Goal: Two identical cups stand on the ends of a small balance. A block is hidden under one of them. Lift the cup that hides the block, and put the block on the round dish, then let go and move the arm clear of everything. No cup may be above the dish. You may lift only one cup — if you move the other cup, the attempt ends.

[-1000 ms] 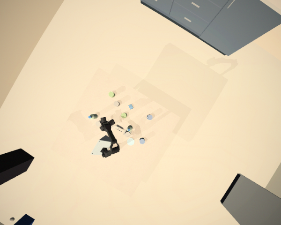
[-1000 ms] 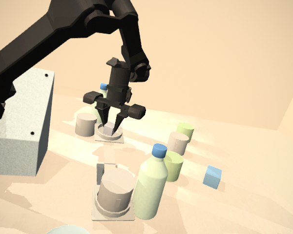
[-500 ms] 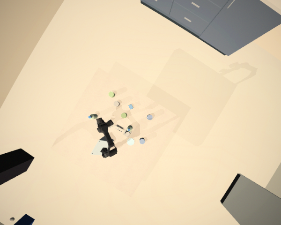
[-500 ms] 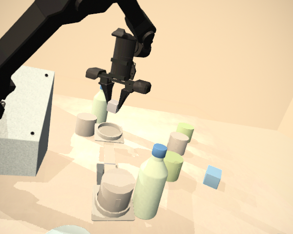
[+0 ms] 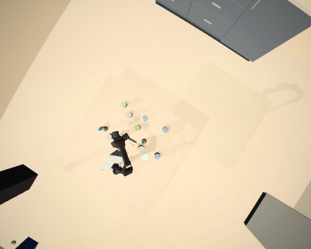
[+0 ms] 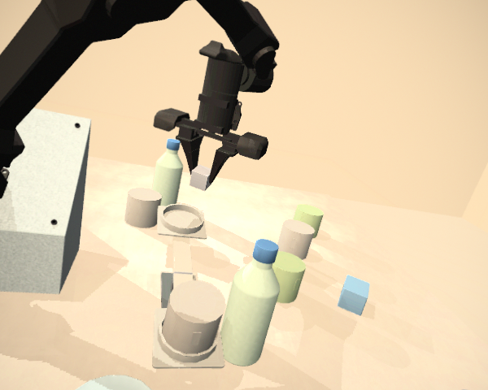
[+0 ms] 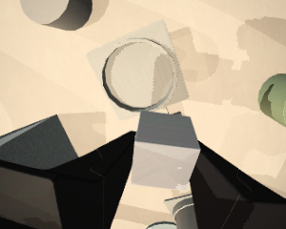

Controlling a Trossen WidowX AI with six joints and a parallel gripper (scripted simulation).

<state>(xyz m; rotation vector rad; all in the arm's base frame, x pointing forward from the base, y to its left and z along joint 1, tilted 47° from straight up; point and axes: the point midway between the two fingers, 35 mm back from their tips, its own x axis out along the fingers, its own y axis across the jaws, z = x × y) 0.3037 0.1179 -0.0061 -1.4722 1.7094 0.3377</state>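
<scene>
My gripper tip is 320 mm to the left of the round dish, 170 mm above it and 80 mm past it. Round my gripper tip: pale grey block: right at my gripper tip; balance beam: 130 mm below, 90 mm to the right, 10 mm behind; blue cube: 320 mm ahead, 150 mm below, 70 mm to the right.
</scene>
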